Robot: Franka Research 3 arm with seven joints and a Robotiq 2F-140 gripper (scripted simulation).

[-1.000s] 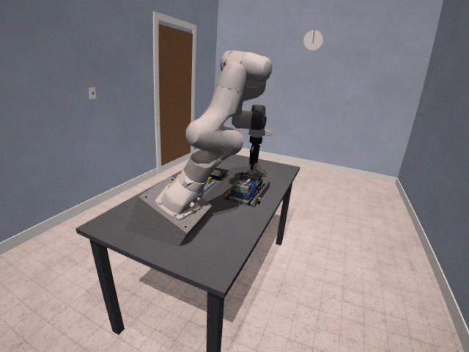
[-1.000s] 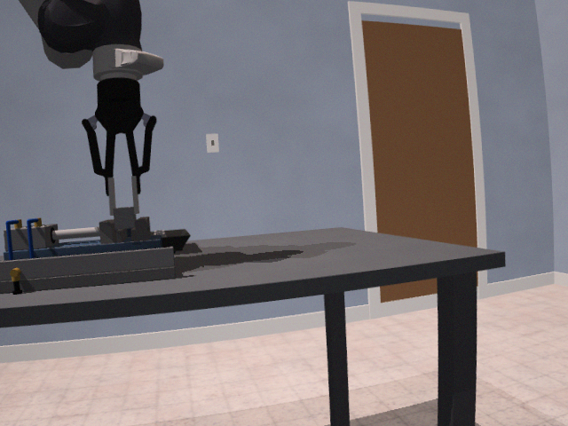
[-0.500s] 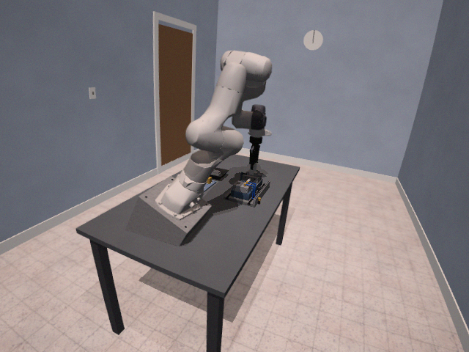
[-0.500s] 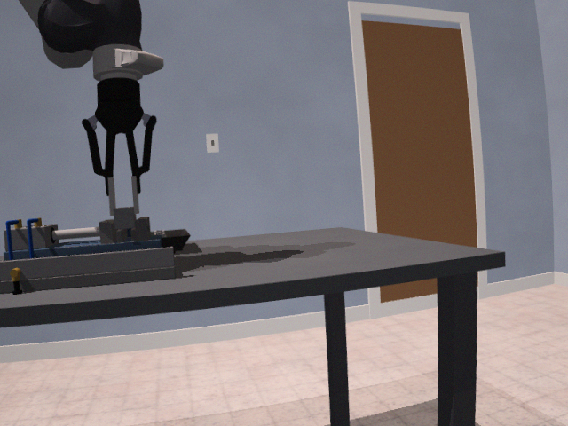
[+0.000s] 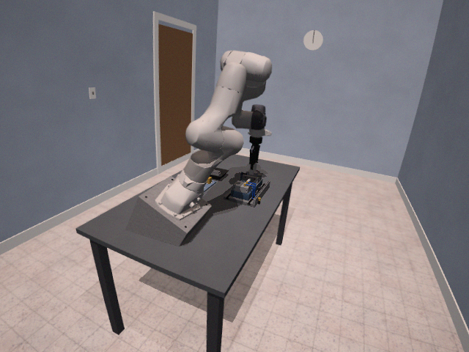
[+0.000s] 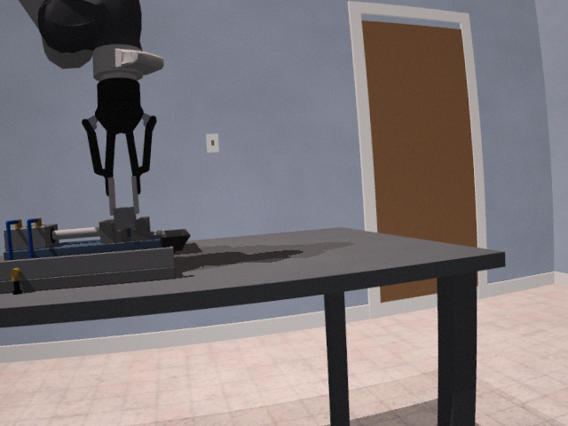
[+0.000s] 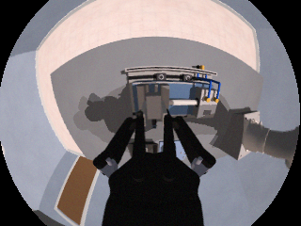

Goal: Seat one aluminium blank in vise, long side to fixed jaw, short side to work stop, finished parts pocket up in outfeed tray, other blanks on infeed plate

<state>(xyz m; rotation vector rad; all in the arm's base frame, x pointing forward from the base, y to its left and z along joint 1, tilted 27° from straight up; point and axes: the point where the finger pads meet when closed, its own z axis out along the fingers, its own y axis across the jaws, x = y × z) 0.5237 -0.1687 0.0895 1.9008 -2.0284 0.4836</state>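
The work stop is 5 cm to the left of my hand and 5 cm below it. The rest, counted from my hand: vise guard rail: 10 cm below, 9 cm to the right, 8 cm behind; vise: 10 cm below, 7 cm behind, 1 cm to the left; brass blank: 29 cm to the left, 11 cm below, 5 cm behind.
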